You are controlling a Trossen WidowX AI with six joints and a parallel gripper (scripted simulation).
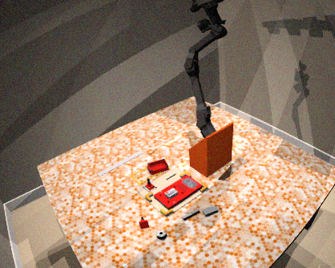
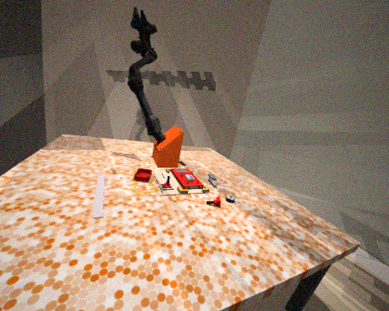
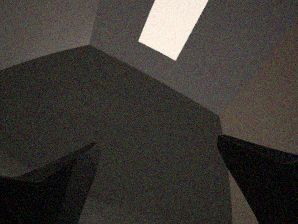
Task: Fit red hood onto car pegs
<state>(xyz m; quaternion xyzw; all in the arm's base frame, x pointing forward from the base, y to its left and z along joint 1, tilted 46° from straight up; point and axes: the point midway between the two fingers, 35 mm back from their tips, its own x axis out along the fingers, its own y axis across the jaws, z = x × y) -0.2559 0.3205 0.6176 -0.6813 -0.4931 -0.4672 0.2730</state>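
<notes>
The red hood is 860 mm below my gripper tip, 420 mm ahead of it and 130 mm to the left of it. From my gripper tip the other things lie so: grey engine block: 840 mm below, 470 mm ahead, 360 mm to the left; then dark wheel: 860 mm below, 610 mm ahead, 520 mm to the left; then white strip: 860 mm below, 570 mm ahead, 20 mm to the right.
</notes>
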